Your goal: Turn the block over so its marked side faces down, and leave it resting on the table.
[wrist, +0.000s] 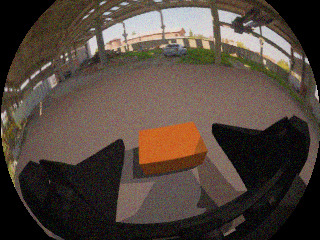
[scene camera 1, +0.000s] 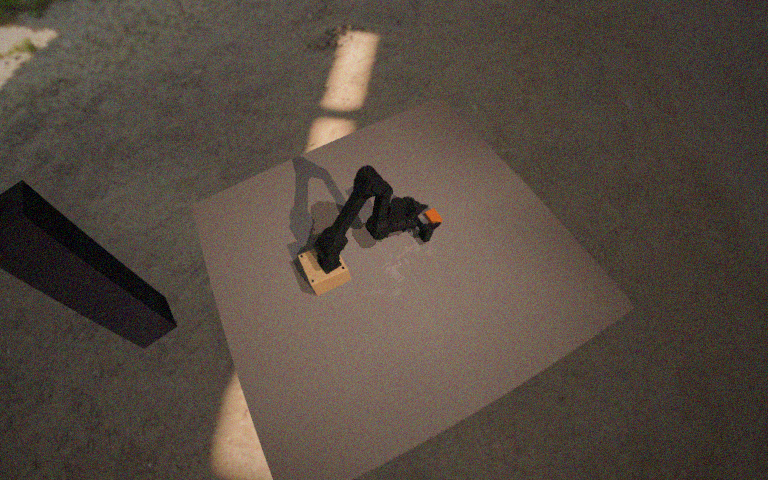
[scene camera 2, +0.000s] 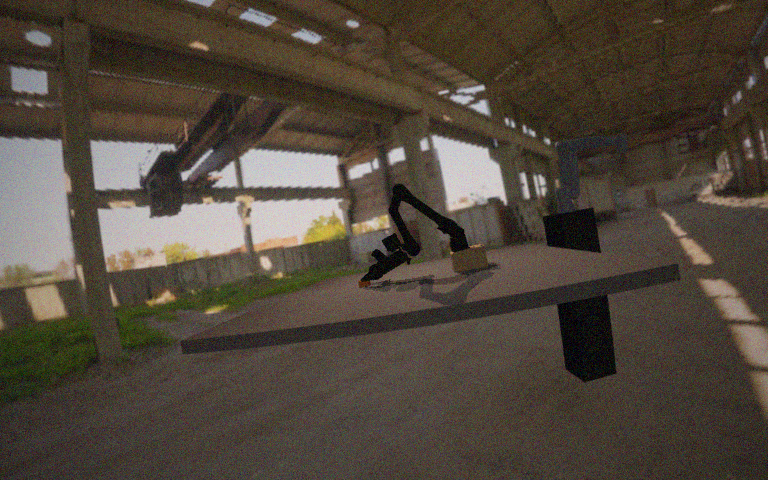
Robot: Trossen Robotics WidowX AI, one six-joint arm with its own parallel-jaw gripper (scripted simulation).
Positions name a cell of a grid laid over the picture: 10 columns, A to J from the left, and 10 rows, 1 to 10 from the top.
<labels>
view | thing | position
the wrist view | my gripper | F6
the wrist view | orange block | F7
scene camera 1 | my gripper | F5
</labels>
